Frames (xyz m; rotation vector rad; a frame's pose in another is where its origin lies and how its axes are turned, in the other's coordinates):
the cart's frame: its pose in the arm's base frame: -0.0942 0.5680 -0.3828 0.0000 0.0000 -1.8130
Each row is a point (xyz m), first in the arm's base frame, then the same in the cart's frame.
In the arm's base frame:
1: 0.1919 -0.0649 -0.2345
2: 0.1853 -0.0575 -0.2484
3: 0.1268 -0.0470 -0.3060
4: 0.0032 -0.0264 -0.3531
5: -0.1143 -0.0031 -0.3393
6: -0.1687 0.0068 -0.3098
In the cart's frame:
1: 0.5458 0.4295 0.1483
2: 0.5402 0.4214 0.1344
3: 0.5440 0.3621 0.0768
4: 0.5537 0.2371 0.0297
5: 0.5593 0.1175 0.0435
6: 0.5627 0.0623 0.0730

